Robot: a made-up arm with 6 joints.
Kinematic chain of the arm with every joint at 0, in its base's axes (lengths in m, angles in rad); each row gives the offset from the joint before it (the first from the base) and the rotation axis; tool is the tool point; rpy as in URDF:
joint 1: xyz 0 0 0.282 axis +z
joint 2: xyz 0 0 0 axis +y
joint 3: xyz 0.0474 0 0.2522 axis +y
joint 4: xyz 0.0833 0 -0.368 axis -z
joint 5: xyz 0 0 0 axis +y
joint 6: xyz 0.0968 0 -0.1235 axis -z
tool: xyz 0 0 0 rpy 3.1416 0 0
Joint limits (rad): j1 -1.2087..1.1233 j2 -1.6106..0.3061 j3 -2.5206..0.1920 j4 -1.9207..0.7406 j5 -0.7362..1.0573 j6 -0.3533..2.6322
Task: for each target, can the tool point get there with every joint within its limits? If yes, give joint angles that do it. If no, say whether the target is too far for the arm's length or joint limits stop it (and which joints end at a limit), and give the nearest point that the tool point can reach.
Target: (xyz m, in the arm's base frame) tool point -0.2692 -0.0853 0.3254
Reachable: no: joint limits stop it (at a limit: joint 1, joint 2, joint 3, joint 4, joint 5) | nearest point -0.1486 0.0262 0.1471 | short by 0.242 m
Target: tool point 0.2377 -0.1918 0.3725
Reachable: yes | joints -0.6800 -1.2585 -0.0900 -0.1367 0.6491 1.9548
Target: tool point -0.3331 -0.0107 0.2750
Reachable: no: joint limits stop it (at a limit: joint 1, joint 2, joint 3, joint 4, joint 5) | nearest point -0.1486 0.0262 0.1471 | short by 0.227 m
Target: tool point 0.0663 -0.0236 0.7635
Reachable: yes | joints -0.8679 -1.4618 -0.6362 -0.3003 -0.2021 1.7365
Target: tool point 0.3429 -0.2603 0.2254
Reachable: yes | joints -0.6308 -0.1902 -0.4958 0.1515 0.3215 0.4434
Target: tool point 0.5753 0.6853 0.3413
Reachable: no: too far | nearest point 0.4137 0.4928 0.3955 | short by 0.257 m
